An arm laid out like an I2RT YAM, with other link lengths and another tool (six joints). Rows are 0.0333 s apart.
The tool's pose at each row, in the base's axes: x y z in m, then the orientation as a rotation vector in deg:
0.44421 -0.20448 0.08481 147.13 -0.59 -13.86
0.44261 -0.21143 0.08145 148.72 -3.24 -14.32
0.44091 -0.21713 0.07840 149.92 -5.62 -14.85
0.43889 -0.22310 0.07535 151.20 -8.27 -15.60
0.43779 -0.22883 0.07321 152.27 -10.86 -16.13
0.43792 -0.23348 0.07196 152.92 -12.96 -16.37
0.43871 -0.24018 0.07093 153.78 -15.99 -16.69
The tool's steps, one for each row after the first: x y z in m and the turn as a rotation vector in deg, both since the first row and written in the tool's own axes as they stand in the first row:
-0.00060 0.00403 0.00675 1.82 -0.77 1.65
-0.00143 0.00715 0.01260 3.26 -1.55 3.11
-0.00256 0.01050 0.01865 4.86 -2.52 4.67
-0.00294 0.01416 0.02365 6.26 -3.33 6.24
-0.00234 0.01744 0.02713 7.19 -3.87 7.57
-0.00100 0.02259 0.03140 8.49 -4.63 9.47

